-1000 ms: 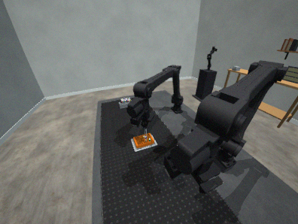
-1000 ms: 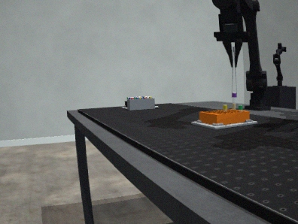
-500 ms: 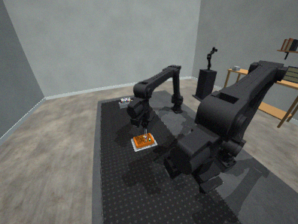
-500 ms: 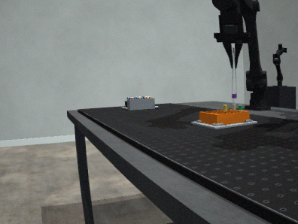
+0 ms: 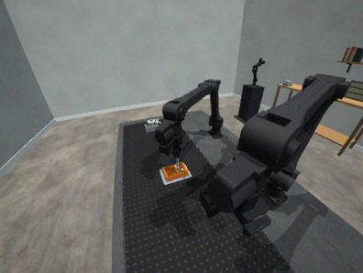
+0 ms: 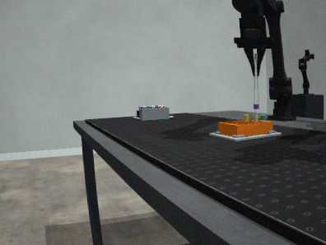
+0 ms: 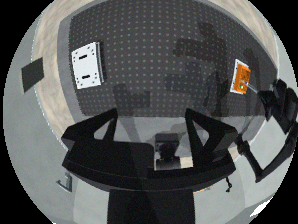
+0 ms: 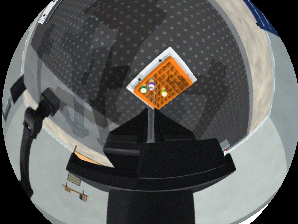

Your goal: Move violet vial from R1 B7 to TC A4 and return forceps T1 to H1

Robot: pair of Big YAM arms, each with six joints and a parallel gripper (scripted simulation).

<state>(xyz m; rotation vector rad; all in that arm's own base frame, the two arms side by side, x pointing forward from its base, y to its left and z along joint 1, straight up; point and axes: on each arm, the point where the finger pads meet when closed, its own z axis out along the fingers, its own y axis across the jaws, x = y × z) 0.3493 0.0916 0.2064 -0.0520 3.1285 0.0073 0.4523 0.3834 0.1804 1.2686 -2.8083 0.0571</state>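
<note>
Right now my right hand is 15 cm above the orange tube carrier, 4 cm to the left of it and 1 cm short of it.
</note>
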